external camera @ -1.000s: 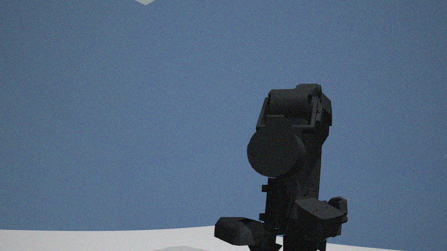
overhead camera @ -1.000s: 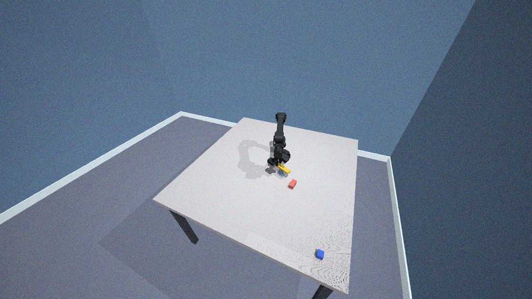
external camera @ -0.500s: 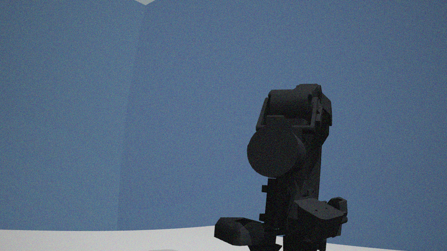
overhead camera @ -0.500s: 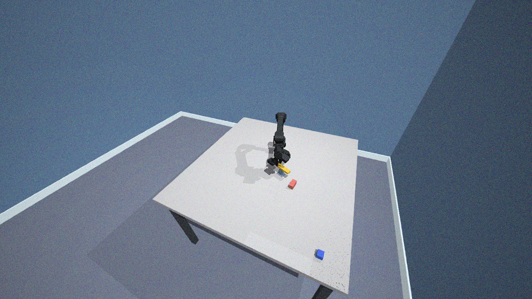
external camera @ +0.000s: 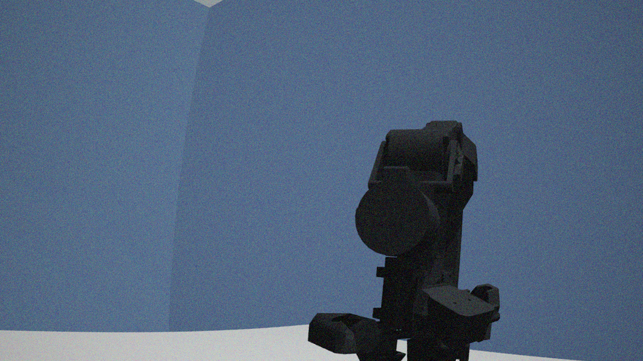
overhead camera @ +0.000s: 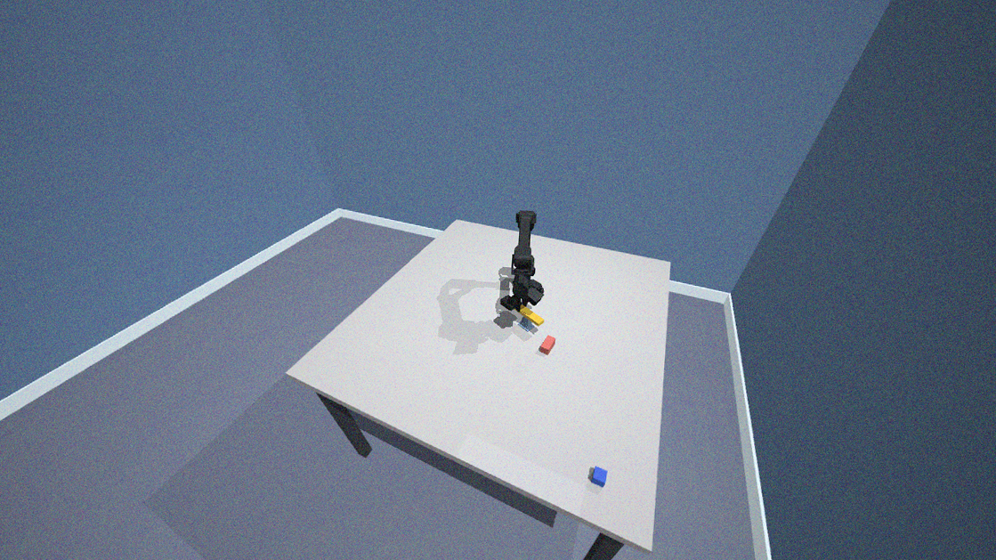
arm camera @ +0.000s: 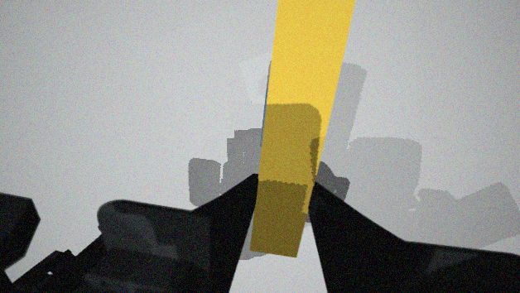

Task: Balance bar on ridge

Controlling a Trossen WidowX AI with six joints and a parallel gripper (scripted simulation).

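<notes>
My gripper tip is 3 cm to the right of the yellow bar and 1 cm short of it. From my gripper tip the other things lie so: red block (15 cm to the left, 9 cm ahead, 6 cm below); blue block (48 cm ahead, 42 cm to the left, 6 cm below).
</notes>
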